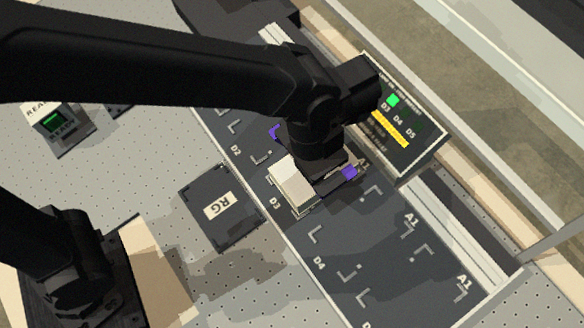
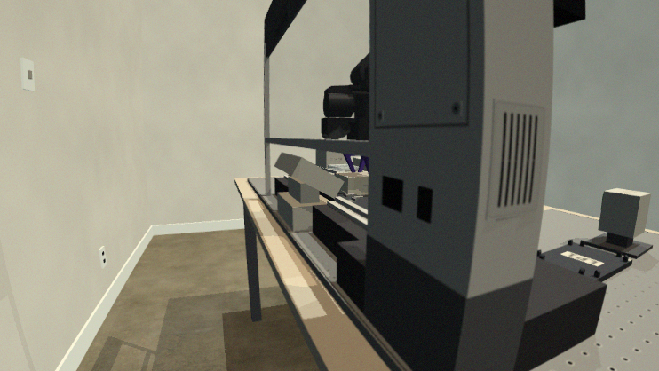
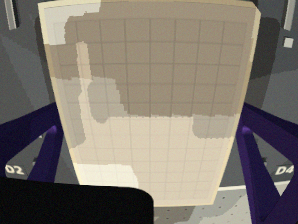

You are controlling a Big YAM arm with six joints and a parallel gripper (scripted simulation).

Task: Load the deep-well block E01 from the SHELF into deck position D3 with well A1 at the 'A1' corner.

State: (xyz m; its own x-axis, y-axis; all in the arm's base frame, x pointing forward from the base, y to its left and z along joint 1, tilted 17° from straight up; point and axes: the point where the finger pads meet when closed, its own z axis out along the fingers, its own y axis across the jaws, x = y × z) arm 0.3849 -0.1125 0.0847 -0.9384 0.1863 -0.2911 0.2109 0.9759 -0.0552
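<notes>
Now: hand 10 mm above the deep-well block. From my hand the other things lie so: regrip nest RG 140 mm behind, 110 mm to the left, 80 mm below; then shelf label 340 mm behind, 250 mm to the right, 90 mm below; then LP1 pad 460 mm to the left, 80 mm below, 80 mm behind.
</notes>
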